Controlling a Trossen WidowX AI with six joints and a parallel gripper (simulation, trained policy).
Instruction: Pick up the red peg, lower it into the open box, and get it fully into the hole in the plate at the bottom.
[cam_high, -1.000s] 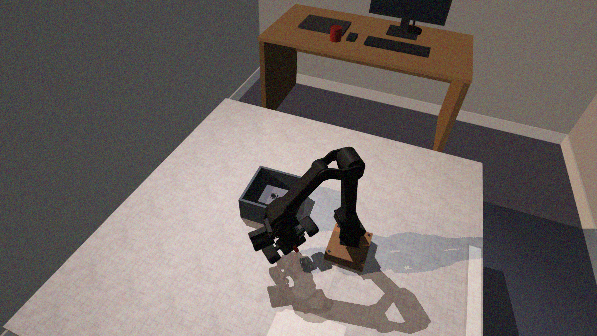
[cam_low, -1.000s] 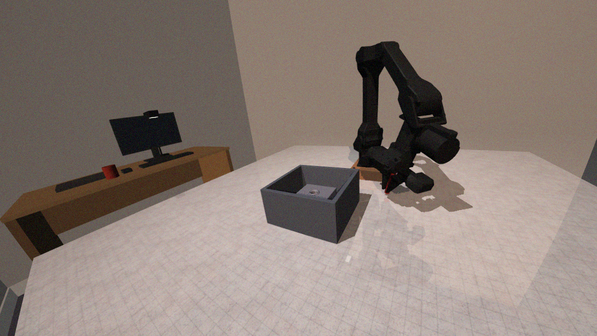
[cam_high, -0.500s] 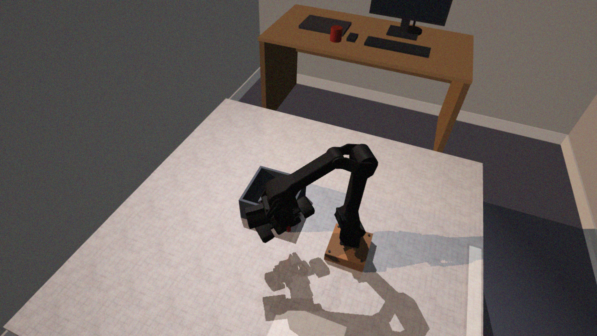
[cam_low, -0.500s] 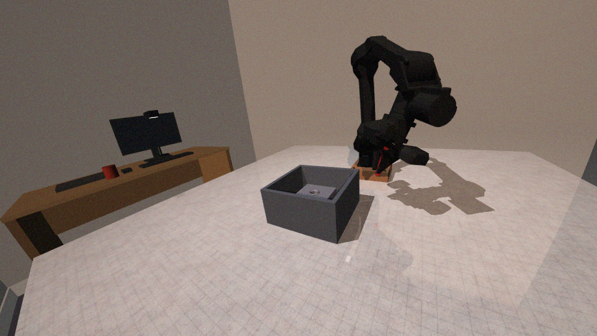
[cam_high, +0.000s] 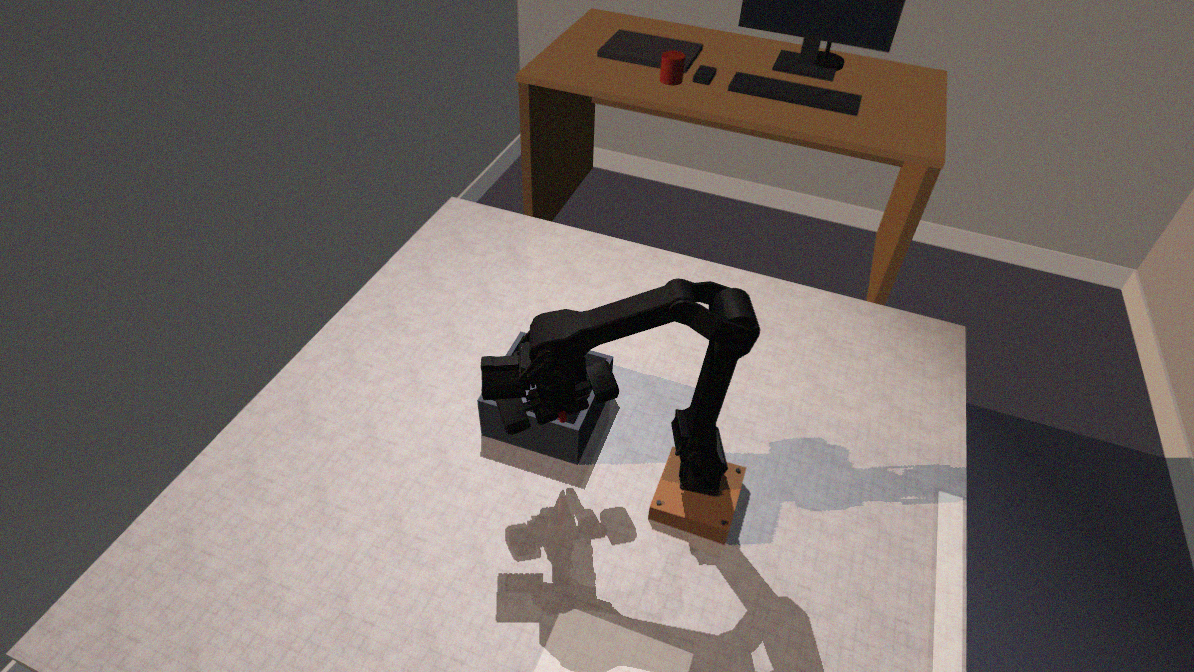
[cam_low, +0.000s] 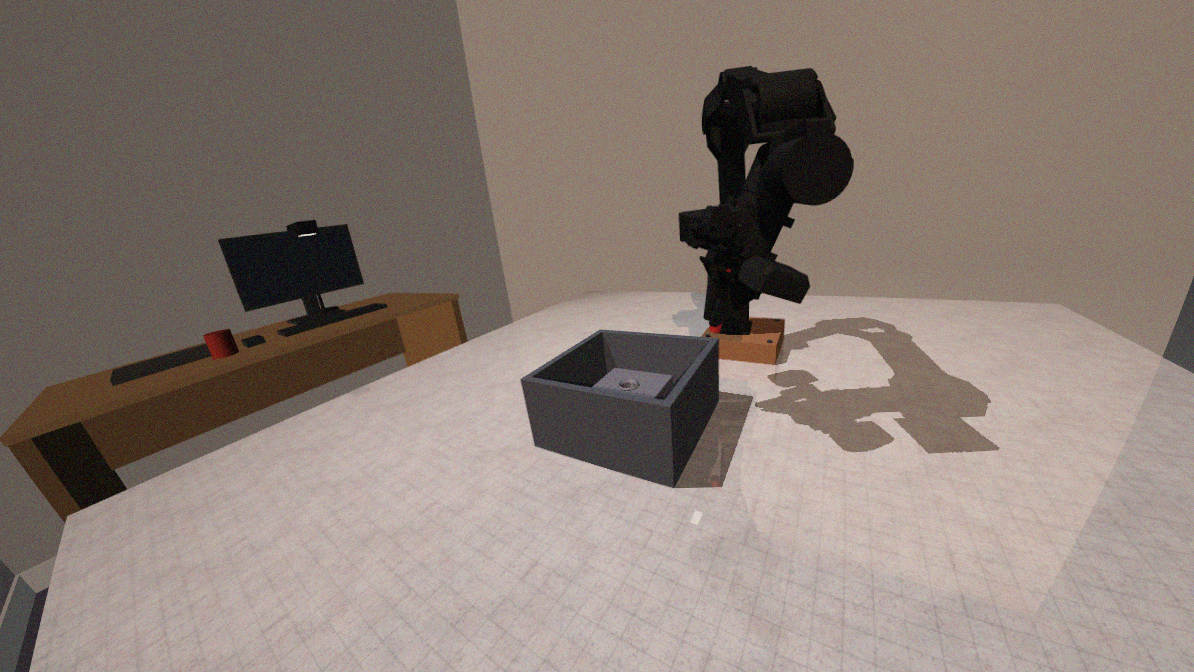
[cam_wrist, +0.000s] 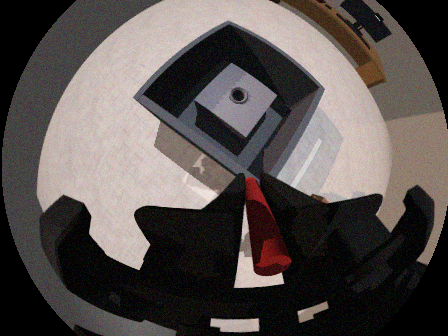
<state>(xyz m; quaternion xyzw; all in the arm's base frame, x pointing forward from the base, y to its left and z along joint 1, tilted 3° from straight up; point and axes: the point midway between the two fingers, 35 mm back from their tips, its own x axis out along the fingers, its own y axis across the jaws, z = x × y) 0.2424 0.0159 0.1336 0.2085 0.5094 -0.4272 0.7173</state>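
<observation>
Now: the light grey plate 5 cm ahead of my gripper tip, 10 cm to the right of it and 8 cm below it. Also, from my gripper tip: red peg (2 cm to the left, 3 cm above); dark grey box (5 cm ahead, 10 cm to the right, 10 cm below).
</observation>
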